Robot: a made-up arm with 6 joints. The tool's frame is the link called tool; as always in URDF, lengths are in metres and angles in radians. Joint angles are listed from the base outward.
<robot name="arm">
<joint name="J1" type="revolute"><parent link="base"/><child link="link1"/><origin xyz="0 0 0.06" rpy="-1.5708 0 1.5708"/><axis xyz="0 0 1"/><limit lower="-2.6" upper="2.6"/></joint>
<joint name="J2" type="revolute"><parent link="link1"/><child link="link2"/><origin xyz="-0.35 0.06 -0.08" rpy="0 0 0"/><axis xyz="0 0 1"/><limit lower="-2.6" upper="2.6"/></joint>
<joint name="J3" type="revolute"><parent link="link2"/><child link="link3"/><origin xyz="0.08 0.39 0.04" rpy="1.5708 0 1.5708"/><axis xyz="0 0 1"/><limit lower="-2.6" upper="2.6"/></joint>
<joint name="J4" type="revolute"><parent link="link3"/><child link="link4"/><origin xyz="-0.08 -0.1 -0.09" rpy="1.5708 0 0"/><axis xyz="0 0 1"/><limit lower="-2.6" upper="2.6"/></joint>
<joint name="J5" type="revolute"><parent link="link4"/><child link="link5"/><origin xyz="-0.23 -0.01 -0.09" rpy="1.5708 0 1.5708"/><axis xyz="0 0 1"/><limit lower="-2.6" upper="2.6"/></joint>
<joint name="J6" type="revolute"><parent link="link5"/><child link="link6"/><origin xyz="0.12 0.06 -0.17" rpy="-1.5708 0 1.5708"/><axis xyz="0 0 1"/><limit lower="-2.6" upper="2.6"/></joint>
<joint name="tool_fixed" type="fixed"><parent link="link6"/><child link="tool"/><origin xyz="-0.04 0.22 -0.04" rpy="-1.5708 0 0"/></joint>
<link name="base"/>
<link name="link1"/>
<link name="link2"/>
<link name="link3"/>
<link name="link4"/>
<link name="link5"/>
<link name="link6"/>
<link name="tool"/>
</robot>
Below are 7 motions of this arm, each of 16 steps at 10 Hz.
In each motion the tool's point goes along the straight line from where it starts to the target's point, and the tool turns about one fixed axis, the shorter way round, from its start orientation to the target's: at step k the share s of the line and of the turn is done. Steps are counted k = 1, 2, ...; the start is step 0. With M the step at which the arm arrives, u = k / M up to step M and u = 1 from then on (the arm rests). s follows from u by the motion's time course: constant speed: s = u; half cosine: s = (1 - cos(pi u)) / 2; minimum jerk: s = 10 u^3 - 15 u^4 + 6 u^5.
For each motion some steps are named. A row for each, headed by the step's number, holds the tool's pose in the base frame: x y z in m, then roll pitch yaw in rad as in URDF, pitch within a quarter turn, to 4 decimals.
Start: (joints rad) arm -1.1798 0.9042 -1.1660 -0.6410 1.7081 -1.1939
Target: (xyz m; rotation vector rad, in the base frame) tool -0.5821 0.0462 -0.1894 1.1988 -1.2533 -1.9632
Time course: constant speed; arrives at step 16
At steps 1, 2, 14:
1: -0.5201 -0.0002 -0.2661 1.4844 0.4941 -1.0845
2: -0.5242 0.0029 -0.2610 1.4744 0.4924 -1.1547
14: -0.5738 0.0400 -0.1996 1.3797 0.4296 -1.9828

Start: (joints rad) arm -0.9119 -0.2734 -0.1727 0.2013 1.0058 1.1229
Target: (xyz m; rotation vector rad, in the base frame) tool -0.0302 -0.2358 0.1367 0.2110 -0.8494 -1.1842
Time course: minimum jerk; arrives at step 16
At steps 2, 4, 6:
2: 0.0022 -0.2978 -0.0871 0.6327 0.1743 -1.4789
4: -0.0007 -0.2923 -0.0672 0.6388 0.1154 -1.4737
6: -0.0063 -0.2815 -0.0282 0.6499 -0.0003 -1.4647

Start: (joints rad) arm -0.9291 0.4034 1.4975 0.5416 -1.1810 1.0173
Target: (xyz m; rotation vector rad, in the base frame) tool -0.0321 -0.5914 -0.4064 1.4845 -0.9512 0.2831
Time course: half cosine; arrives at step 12
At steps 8, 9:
8: 0.0941 -0.5352 -0.4459 1.7491 -0.5356 -0.3695
9: 0.0418 -0.5585 -0.4295 1.7725 -0.6249 -0.4381

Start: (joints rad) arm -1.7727 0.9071 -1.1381 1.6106 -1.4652 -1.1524
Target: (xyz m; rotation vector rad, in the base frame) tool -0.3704 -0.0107 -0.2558 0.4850 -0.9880 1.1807
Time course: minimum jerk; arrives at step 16
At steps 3, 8, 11, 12, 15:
3: -0.2962 0.0555 -0.8948 -1.5825 -0.9894 2.2873
8: -0.3314 0.0241 -0.5917 -0.9873 -1.0632 1.9097
11: -0.3564 0.0018 -0.3767 -0.5398 -1.0388 1.6158
12: -0.3623 -0.0035 -0.3253 -0.4406 -1.0239 1.5535
15: -0.3702 -0.0105 -0.2573 -0.3161 -0.9994 1.4782

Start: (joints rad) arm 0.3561 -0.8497 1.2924 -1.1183 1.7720 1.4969
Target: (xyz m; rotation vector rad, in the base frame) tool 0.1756 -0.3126 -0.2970 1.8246 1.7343 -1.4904
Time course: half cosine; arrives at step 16
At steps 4, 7, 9, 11, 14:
4: 0.2209 0.1615 -0.1910 -1.9292 -0.4131 1.1779
7: 0.2073 0.0193 -0.2228 -2.1529 -0.0682 1.4468
9: 0.1969 -0.0891 -0.2470 -2.2607 0.2231 1.6009
11: 0.1874 -0.1892 -0.2694 -2.3258 0.5034 1.7275
14: 0.1776 -0.2915 -0.2923 -2.3565 0.7954 1.8620

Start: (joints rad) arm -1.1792 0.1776 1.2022 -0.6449 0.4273 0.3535
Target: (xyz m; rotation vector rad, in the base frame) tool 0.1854 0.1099 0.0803 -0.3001 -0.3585 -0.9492
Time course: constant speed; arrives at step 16
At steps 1, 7, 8, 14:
1: 0.4595 0.3700 -0.0170 0.2679 0.4038 0.4201
7: 0.3498 0.2660 0.0219 -0.0259 0.1338 -0.1727
8: 0.3316 0.2486 0.0284 -0.0561 0.0753 -0.2603
14: 0.2219 0.1446 0.0673 -0.1251 -0.3092 -0.7656

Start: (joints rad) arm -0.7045 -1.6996 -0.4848 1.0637 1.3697 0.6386
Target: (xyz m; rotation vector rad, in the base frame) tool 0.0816 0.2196 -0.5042 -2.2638 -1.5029 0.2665
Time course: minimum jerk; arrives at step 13
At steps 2, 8, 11, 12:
2: -0.0397 0.0433 -0.5626 -2.7051 0.3998 1.2037
8: 0.0452 0.1667 -0.5217 -2.6975 0.0743 1.1716
11: 0.0780 0.2144 -0.5059 -2.6918 -0.0514 1.1587
12: 0.0811 0.2189 -0.5044 -2.6912 -0.0631 1.1575

